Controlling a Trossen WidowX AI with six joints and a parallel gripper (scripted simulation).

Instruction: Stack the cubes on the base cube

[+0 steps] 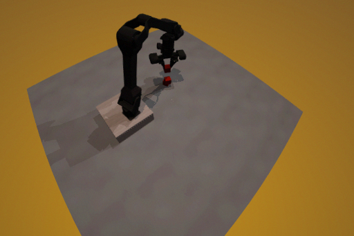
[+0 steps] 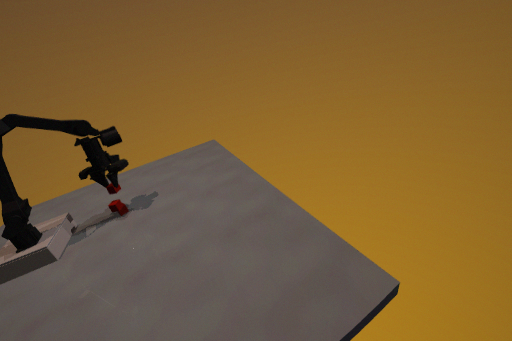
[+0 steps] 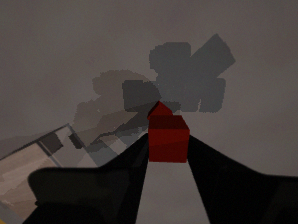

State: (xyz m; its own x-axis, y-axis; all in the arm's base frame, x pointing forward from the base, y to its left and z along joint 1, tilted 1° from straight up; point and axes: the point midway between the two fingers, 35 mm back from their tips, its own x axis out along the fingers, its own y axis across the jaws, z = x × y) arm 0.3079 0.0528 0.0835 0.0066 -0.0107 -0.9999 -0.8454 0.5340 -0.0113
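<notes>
The red cube is 20 mm behind my gripper tip, 20 mm to the right of it and 60 mm below it.
</notes>
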